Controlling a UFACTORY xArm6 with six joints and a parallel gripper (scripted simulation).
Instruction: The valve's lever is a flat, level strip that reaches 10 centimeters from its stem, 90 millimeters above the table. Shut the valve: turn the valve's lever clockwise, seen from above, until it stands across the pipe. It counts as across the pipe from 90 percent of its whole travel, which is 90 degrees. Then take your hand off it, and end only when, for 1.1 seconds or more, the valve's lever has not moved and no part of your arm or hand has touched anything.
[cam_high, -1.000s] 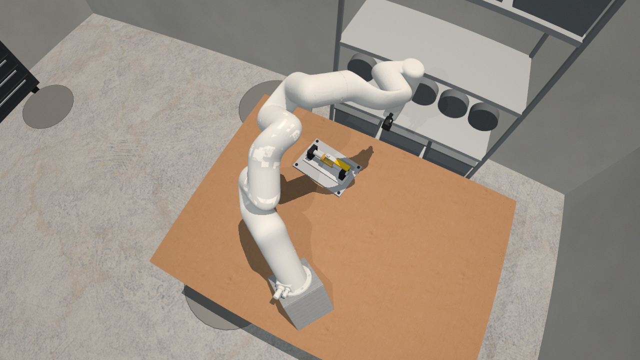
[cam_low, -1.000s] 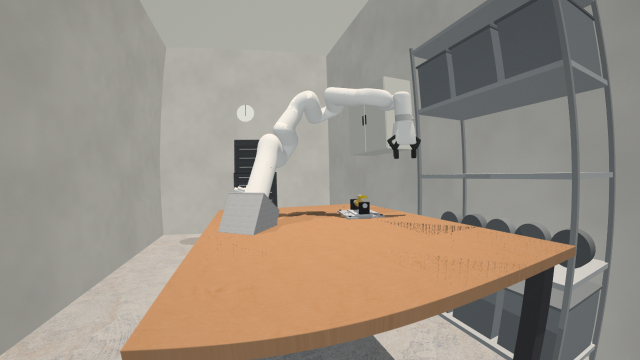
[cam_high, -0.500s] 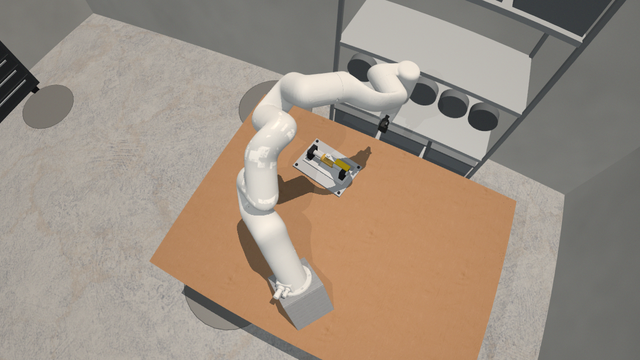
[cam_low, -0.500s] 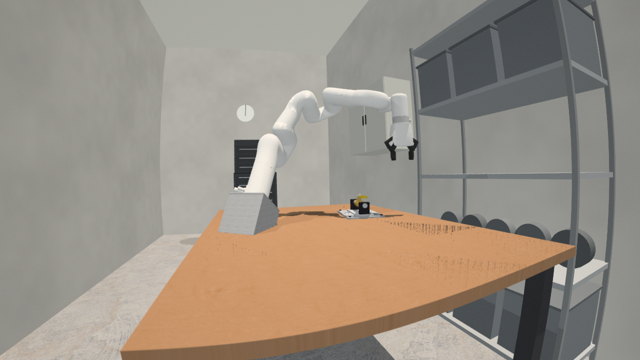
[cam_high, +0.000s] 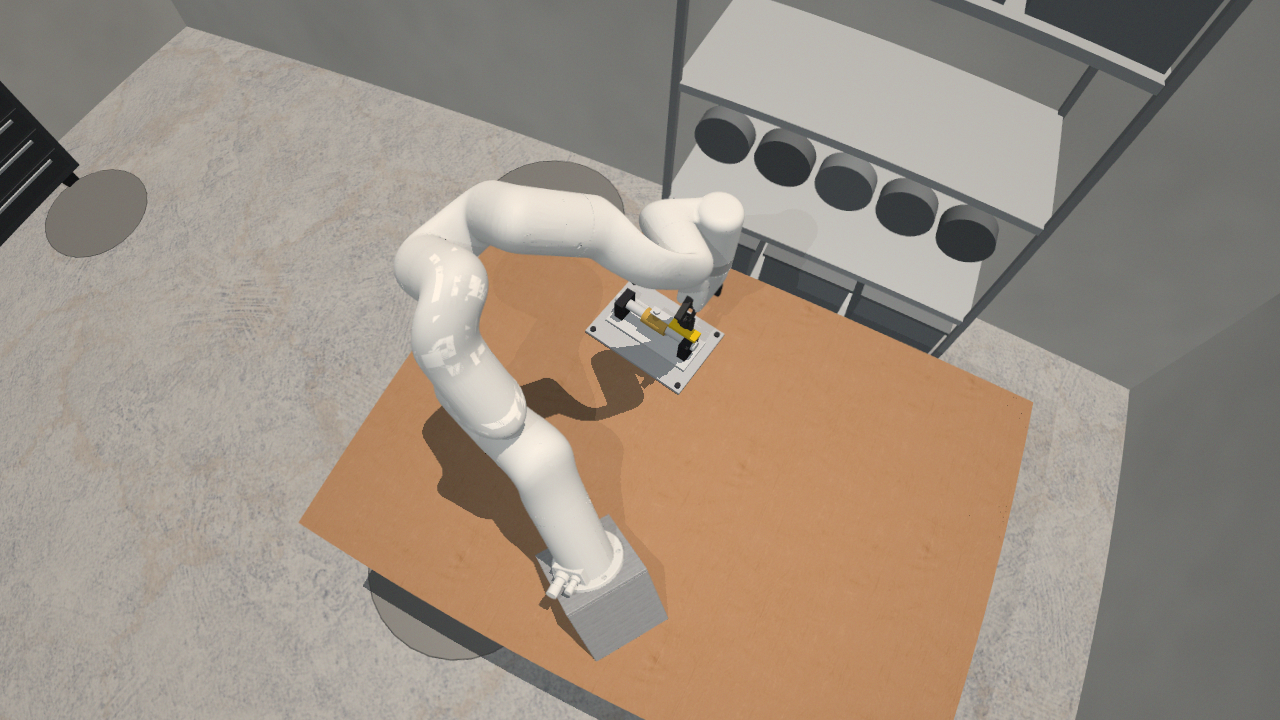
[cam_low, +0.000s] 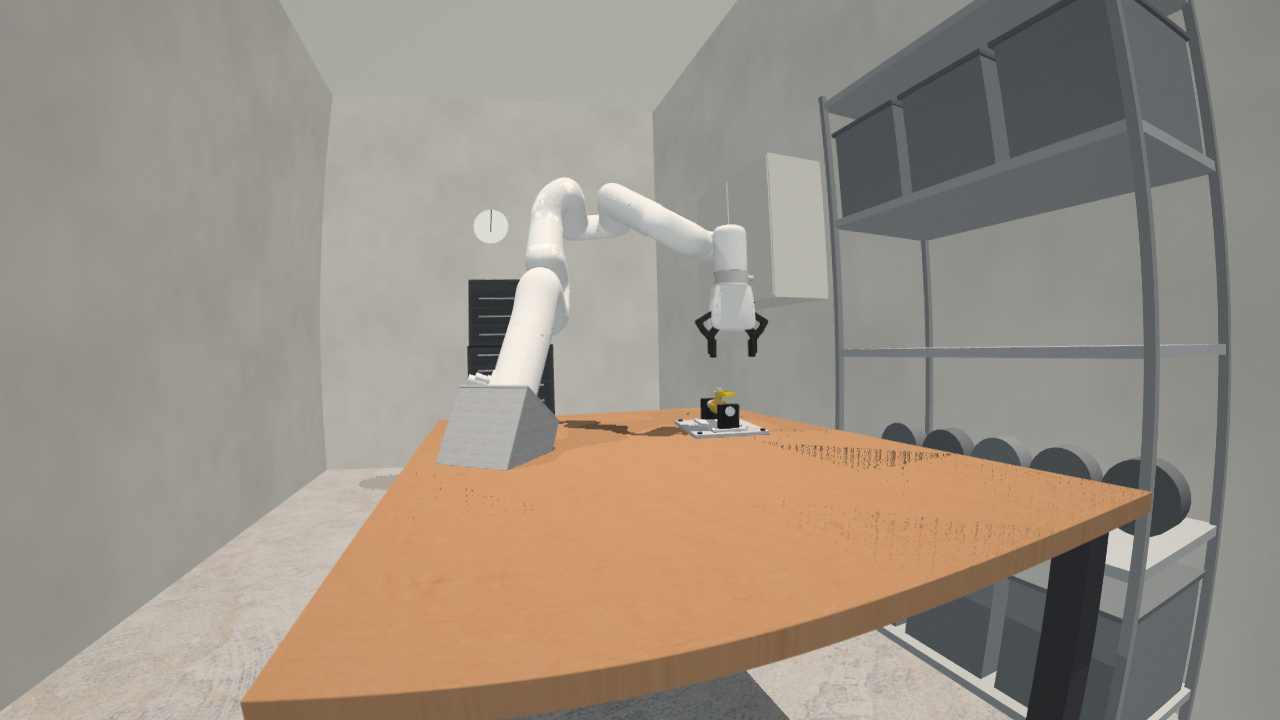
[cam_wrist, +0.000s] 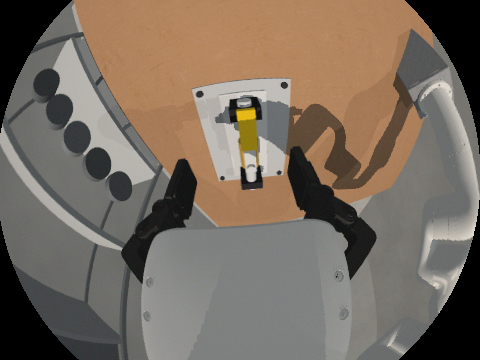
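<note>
The valve lever lies 9 cm below my hand and 5 cm to the left of it.
</note>
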